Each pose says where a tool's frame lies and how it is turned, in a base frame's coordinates. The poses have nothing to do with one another.
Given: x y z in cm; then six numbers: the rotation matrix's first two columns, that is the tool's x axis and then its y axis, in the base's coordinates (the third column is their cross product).
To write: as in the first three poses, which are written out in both.
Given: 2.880, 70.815, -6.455, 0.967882, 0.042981, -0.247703, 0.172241, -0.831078, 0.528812
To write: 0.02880, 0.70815, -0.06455, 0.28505, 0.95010, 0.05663, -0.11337
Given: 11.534, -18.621, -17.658, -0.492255, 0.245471, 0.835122, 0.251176, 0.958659, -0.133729
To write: 0.11534, -0.18621, -0.17658, 0.48292, -0.14374, -0.86378, -0.00295
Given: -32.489, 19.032, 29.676, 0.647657, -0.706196, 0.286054, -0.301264, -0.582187, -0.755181
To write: -0.32489, 0.19032, 0.29676, 0.34484, -0.83959, 0.29999, -0.29356
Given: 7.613, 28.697, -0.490, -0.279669, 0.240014, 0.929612, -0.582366, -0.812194, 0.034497
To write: 0.07613, 0.28697, -0.00490, 0.26223, 0.53982, -0.15855, 0.78403
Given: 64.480, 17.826, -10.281, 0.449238, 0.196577, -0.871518, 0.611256, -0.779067, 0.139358
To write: 0.64480, 0.17826, -0.10281, 0.22362, 0.82135, 0.24589, -0.46360
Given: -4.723, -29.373, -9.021, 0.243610, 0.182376, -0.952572, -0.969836, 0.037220, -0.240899
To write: -0.04723, -0.29373, -0.09021, 0.60555, -0.50509, 0.38977, 0.47569
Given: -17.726, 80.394, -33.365, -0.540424, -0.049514, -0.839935, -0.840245, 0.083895, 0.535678
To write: -0.17726, 0.80394, -0.33365, 0.33783, -0.34008, 0.65408, 0.58515
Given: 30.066, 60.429, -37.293, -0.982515, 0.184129, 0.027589, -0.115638, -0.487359, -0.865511
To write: 0.30066, 0.60429, -0.37293, 0.08697, -0.03433, -0.49875, 0.86168
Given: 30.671, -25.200, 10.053, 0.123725, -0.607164, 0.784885, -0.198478, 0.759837, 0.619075
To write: 0.30671, -0.25200, 0.10053, 0.68137, 0.31240, -0.64471, -0.14995
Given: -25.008, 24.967, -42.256, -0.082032, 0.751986, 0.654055, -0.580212, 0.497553, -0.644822
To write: -0.25008, 0.24967, -0.42256, 0.67287, -0.07893, -0.54408, 0.49497
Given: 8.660, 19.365, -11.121, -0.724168, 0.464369, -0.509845, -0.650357, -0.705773, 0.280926
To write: 0.08660, 0.19365, -0.11121, 0.30950, -0.20524, 0.22655, 0.90042
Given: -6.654, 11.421, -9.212, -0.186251, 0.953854, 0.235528, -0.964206, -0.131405, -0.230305
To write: -0.06654, 0.11421, -0.09212, 0.63768, 0.01556, -0.16633, 0.75197
